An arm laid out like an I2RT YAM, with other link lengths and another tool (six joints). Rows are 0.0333 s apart.
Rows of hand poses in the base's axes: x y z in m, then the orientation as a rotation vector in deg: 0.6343, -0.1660, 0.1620, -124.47, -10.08, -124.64; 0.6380, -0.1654, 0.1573, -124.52, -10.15, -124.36; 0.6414, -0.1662, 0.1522, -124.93, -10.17, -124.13; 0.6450, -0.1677, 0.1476, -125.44, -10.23, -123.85; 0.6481, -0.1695, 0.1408, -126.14, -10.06, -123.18; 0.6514, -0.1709, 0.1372, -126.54, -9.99, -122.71; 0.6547, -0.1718, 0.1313, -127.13, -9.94, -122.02; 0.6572, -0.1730, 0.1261, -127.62, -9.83, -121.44
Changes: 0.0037, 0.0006, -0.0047, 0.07, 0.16, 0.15; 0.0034, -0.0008, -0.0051, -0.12, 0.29, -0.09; 0.0036, -0.0015, -0.0046, -0.17, 0.35, -0.10; 0.0031, -0.0018, -0.0068, 0.02, 0.63, -0.11; 0.0033, -0.0014, -0.0036, 0.04, 0.40, -0.01; 0.0033, -0.0009, -0.0059, 0.03, 0.59, 0.01; 0.0025, -0.0012, -0.0052, 0.06, 0.50, -0.02
